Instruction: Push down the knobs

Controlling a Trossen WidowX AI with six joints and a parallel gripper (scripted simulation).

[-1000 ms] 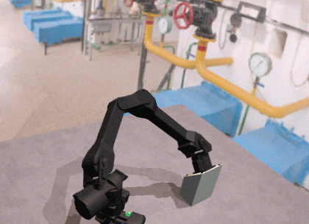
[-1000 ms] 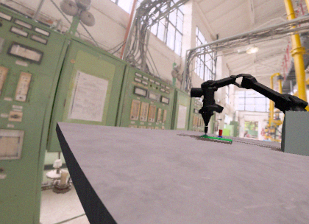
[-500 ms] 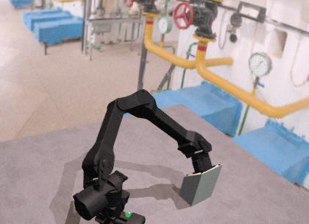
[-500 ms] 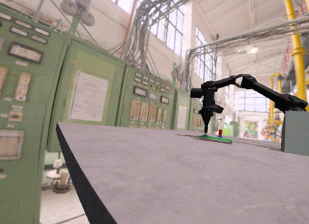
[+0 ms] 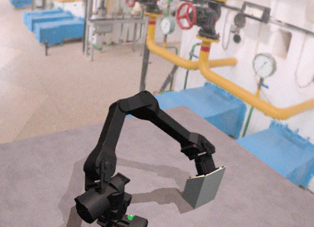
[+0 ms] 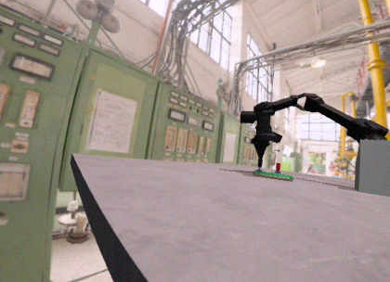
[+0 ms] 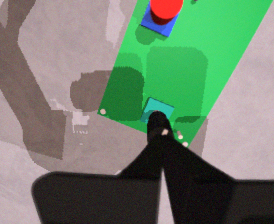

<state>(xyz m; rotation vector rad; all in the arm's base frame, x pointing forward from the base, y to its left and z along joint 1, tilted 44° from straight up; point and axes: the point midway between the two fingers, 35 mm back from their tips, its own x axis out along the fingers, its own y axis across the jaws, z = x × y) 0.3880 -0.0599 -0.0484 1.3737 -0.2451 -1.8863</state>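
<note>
Right now my gripper tip is 1 cm above the black knob. Also, from my gripper tip: red knob 7 cm behind, 4 cm to the right, 3 cm below.
</note>
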